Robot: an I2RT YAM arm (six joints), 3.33 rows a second.
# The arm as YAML. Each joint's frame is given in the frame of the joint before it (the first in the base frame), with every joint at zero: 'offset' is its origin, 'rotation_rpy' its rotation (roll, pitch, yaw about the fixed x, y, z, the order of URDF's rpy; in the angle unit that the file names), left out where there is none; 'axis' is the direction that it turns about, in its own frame. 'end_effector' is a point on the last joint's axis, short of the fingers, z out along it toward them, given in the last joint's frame.
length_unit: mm
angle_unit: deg
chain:
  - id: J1
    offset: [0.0, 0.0, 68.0]
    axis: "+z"
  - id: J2
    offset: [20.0, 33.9, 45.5]
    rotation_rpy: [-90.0, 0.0, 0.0]
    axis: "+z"
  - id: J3
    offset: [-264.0, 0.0, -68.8]
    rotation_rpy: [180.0, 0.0, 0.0]
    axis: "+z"
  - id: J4
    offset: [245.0, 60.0, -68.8]
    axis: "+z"
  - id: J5
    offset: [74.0, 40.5, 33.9]
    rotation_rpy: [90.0, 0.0, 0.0]
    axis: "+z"
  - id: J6
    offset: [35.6, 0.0, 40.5]
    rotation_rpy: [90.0, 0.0, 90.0]
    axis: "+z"
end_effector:
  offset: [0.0, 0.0, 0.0]
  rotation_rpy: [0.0, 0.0, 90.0]
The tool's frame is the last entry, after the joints.
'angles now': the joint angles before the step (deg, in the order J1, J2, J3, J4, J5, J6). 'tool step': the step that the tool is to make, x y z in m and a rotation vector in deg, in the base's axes. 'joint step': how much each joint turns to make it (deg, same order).
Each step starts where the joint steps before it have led.
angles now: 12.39, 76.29, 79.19, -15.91, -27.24, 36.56
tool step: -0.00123, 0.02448, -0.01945, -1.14, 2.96, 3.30
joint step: 4.65, 0.79, -2.63, 0.27, 1.39, 0.00
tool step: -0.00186, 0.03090, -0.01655, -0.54, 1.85, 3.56
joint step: 5.63, 1.67, -1.85, 1.93, 1.94, 0.79
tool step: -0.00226, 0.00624, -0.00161, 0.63, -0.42, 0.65
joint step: 1.23, -0.09, -0.79, 1.59, 0.44, 0.62
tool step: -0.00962, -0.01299, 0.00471, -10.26, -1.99, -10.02
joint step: -0.08, -2.37, 1.22, -7.91, 12.73, -6.67
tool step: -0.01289, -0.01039, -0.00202, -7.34, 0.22, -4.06
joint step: -0.09, -2.64, -0.78, -5.63, 6.25, -4.58
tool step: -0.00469, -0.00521, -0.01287, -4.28, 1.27, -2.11
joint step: -0.18, -1.23, -2.65, -1.57, 3.25, -2.19
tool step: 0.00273, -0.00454, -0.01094, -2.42, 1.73, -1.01
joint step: -0.96, 0.35, -1.31, -0.90, 0.80, -1.33
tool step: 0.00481, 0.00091, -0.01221, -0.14, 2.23, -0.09
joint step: -0.27, 1.14, -1.23, 0.27, -0.53, 0.52
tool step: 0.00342, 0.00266, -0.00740, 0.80, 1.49, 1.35
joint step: 0.00, 0.97, -0.62, 0.53, -1.84, 0.36
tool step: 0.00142, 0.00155, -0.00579, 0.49, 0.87, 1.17
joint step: 0.00, 0.44, -0.78, 0.61, -1.40, 0.00
